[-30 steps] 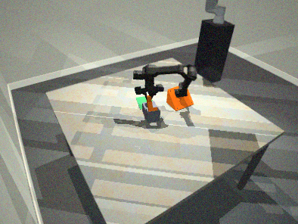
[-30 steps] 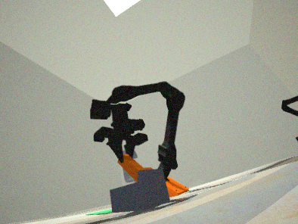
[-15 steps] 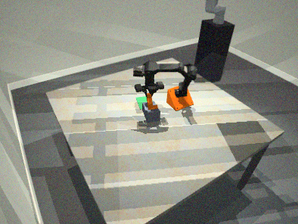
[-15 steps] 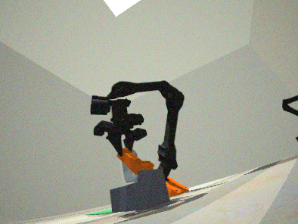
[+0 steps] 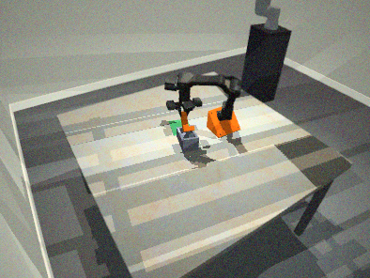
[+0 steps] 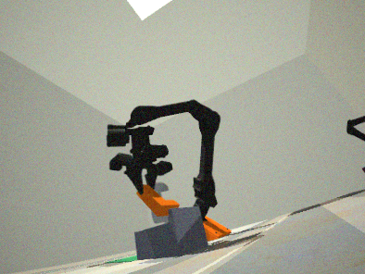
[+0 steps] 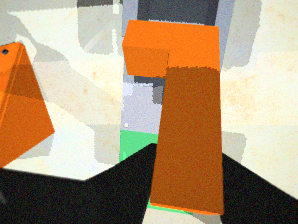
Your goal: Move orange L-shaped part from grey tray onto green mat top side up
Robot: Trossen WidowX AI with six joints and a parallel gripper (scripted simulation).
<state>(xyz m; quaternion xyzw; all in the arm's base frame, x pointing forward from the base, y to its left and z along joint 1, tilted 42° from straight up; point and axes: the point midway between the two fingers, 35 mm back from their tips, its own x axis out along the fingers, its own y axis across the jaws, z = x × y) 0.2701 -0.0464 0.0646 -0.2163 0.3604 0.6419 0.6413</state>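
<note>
My gripper tip is 30 mm past the green mat, 110 mm to the left of it and 170 mm above it. From my gripper tip the other things lie so: orange L-shaped part (10 mm behind, 30 mm to the left, 30 mm below).
</note>
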